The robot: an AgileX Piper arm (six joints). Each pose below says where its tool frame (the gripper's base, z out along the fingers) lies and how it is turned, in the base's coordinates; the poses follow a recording.
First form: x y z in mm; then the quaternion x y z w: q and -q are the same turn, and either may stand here.
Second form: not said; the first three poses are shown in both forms.
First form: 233 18 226 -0.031 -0.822 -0.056 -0.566
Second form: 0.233 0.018 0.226 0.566 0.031 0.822 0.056
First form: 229 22 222 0.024 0.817 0.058 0.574
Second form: 0.229 0.022 0.222 0.574 0.024 0.817 0.058
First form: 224 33 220 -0.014 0.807 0.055 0.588
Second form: 0.224 0.033 0.220 0.588 -0.014 0.807 0.055
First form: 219 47 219 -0.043 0.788 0.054 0.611
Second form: 0.219 0.047 0.219 0.611 -0.043 0.788 0.054
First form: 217 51 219 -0.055 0.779 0.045 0.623
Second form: 0.217 0.051 0.219 0.623 -0.055 0.779 0.045
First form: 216 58 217 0.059 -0.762 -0.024 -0.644
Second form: 0.216 0.058 0.217 0.644 -0.059 0.762 0.024
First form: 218 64 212 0.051 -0.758 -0.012 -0.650
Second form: 0.218 0.064 0.212 0.650 -0.051 0.758 0.012
